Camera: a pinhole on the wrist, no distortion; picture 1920 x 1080 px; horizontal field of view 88.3 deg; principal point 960.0 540.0 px. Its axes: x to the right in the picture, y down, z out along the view. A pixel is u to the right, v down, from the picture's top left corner.
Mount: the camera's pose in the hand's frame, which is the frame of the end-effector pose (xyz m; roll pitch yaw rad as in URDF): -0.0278 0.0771 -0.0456 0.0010 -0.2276 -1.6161
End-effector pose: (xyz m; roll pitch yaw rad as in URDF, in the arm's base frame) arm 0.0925 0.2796 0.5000 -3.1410 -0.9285 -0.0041
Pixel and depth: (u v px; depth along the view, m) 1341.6 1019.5 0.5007
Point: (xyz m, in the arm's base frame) 0.6080 0.2868 0.3777
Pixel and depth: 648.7 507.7 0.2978
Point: 0.2521 0.0432 0.3416
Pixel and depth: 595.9 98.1 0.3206
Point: 0.1862 0.0086 0.2258
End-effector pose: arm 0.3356 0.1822 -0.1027 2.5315 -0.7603 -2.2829
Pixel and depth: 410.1 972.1 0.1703
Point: 0.1573 0.3187 -0.0407
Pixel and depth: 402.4 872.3 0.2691
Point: 0.0532 0.3679 -0.0448
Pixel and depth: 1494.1 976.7 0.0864
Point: 0.2739 0.2159 -0.1051
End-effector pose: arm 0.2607 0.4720 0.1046 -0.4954 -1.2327 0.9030
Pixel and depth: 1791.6 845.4 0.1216
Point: 0.1755 0.4423 0.1381
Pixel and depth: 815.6 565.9 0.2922
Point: -0.0221 0.5511 0.1278
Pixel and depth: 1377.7 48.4 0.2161
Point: 0.0507 0.4075 0.0227
